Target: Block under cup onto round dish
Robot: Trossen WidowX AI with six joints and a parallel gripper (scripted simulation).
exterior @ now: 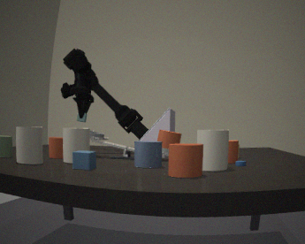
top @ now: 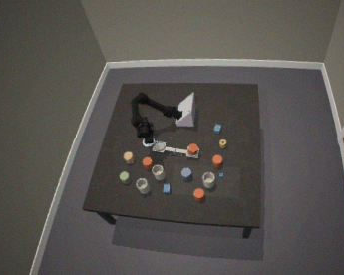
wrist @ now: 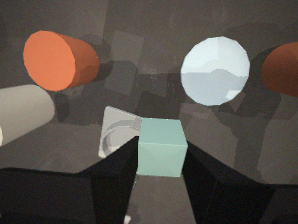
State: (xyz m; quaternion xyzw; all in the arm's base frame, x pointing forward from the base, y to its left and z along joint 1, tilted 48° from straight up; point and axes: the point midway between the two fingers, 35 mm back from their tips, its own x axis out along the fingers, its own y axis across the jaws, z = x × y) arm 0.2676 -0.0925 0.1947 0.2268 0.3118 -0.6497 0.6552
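The round light-blue dish lies 13 cm below my gripper tip, 7 cm behind it and 6 cm to the right of it. From my gripper tip the other things lie so: balance beam (17 cm to the left, 9 cm below, 5 cm ahead).
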